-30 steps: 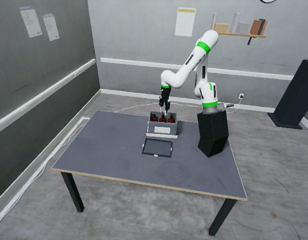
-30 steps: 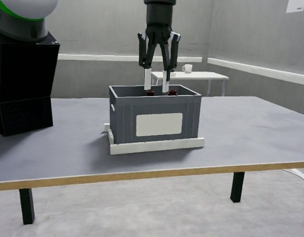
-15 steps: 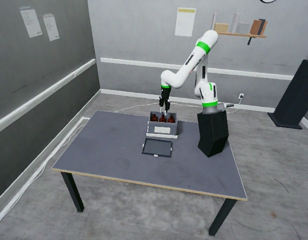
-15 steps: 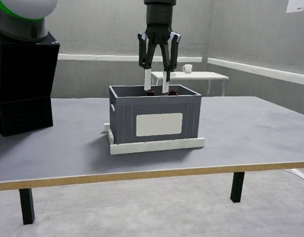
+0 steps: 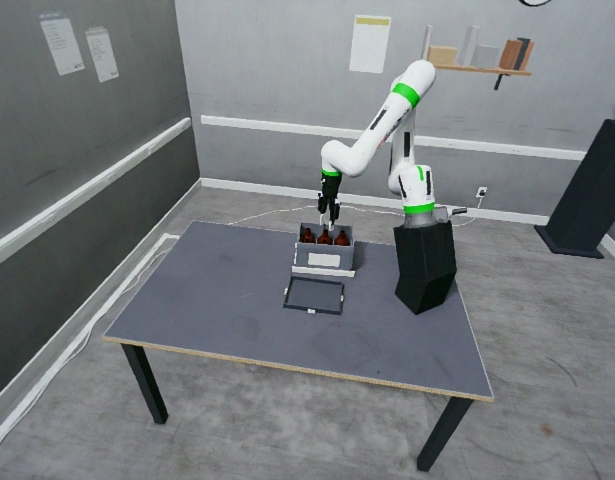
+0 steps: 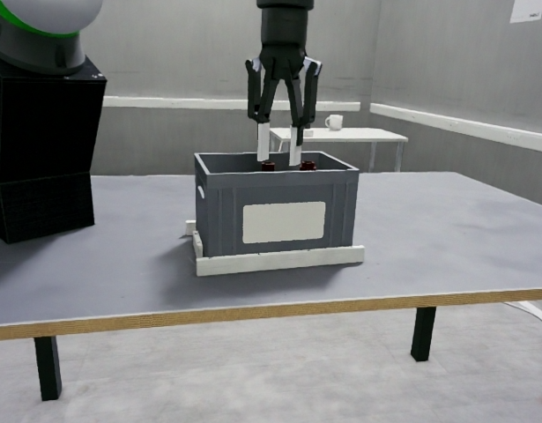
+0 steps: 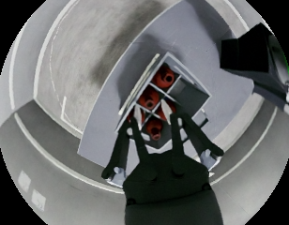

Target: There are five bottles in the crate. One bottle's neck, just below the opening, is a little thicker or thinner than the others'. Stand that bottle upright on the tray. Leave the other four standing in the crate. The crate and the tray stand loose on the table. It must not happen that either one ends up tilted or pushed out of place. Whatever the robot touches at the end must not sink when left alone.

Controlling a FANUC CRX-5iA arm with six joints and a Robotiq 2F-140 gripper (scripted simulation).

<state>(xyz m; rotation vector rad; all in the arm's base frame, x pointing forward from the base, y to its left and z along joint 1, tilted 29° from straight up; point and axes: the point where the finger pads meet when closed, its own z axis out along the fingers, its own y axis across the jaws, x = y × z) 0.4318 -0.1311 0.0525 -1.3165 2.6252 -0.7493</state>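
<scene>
Now: hand 50 mm to the right of the grey crate and 130 mm above it. The rest, counted from my hand: dark tray (10 mm ahead, 310 mm to the left, 200 mm below).
</scene>
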